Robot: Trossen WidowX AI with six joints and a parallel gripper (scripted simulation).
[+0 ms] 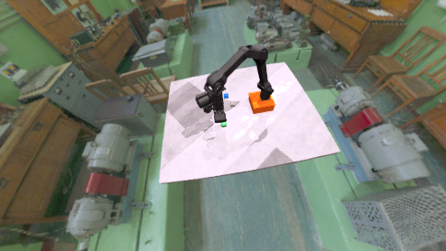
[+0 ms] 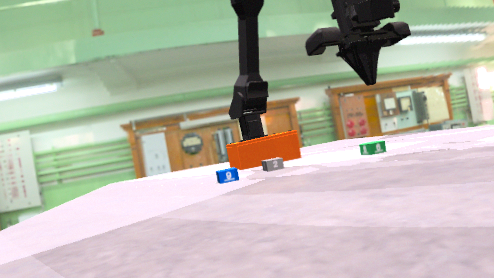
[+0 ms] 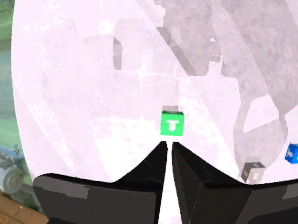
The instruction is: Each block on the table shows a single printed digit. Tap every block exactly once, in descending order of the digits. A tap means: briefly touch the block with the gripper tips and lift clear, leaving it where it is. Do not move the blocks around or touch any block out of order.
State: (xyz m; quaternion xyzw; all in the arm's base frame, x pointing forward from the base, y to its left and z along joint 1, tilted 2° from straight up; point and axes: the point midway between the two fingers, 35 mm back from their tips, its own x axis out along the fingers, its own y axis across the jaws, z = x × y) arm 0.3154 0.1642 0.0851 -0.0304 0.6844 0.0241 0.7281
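The green block is 1 cm behind my gripper tip, 1 cm to the right of it and 11 cm below it. The rest, counted from my gripper tip: blue block 5 cm behind, 27 cm to the right, 11 cm below; then grey block 9 cm behind, 18 cm to the right, 11 cm below.
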